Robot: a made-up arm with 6 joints. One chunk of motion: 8 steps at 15 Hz.
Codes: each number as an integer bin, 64 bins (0 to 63) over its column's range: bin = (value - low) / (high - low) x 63, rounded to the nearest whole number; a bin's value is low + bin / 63 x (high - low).
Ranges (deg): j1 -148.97..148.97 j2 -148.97..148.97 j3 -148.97..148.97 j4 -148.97..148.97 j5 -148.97..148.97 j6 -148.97..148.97
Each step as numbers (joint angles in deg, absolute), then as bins.
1 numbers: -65.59 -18.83 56.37 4.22 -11.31 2.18
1 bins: 18 28 43 32 29 32
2 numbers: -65.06 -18.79 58.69 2.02 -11.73 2.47
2 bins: 18 28 44 32 29 32
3 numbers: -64.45 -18.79 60.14 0.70 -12.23 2.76
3 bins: 18 28 44 32 29 32
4 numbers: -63.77 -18.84 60.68 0.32 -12.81 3.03
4 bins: 18 28 44 32 29 32
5 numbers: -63.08 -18.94 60.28 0.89 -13.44 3.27
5 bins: 18 27 44 32 29 32
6 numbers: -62.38 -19.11 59.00 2.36 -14.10 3.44
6 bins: 18 27 44 32 29 32
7 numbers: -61.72 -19.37 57.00 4.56 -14.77 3.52
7 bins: 18 27 44 32 28 32
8 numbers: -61.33 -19.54 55.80 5.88 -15.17 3.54
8 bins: 19 27 43 33 28 32
